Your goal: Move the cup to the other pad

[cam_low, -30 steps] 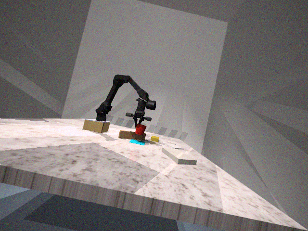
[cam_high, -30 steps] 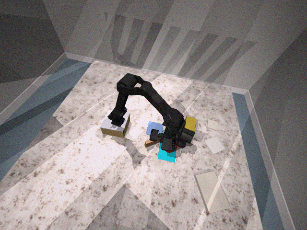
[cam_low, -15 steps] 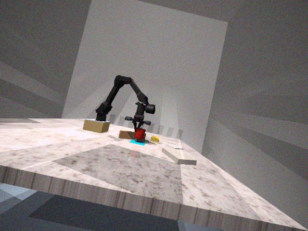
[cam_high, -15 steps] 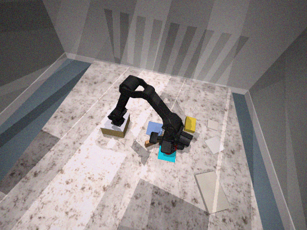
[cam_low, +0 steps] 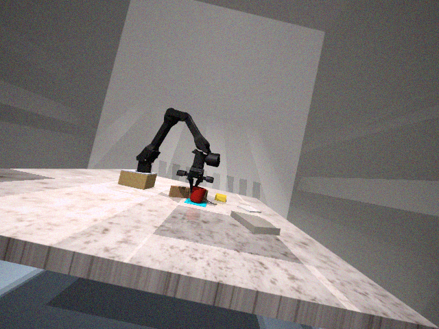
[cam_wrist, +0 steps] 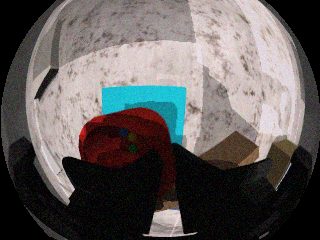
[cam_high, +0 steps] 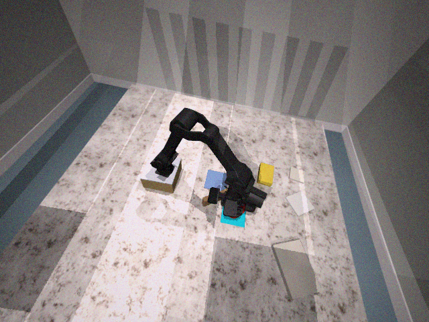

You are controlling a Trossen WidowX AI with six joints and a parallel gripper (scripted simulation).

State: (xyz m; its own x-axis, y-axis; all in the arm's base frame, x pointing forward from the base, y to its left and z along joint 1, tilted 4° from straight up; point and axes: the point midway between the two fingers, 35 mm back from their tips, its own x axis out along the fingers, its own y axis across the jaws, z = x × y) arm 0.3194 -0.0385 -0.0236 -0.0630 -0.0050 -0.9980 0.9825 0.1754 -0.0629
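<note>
My gripper tip is 30 mm short of the red cup. The rest, counted from my gripper tip: wooden bar (70 mm to the left, 30 mm below, 30 mm behind); then cyan pad (50 mm below, 30 mm ahead); then blue pad (130 mm to the left, 100 mm behind, 50 mm below).
</note>
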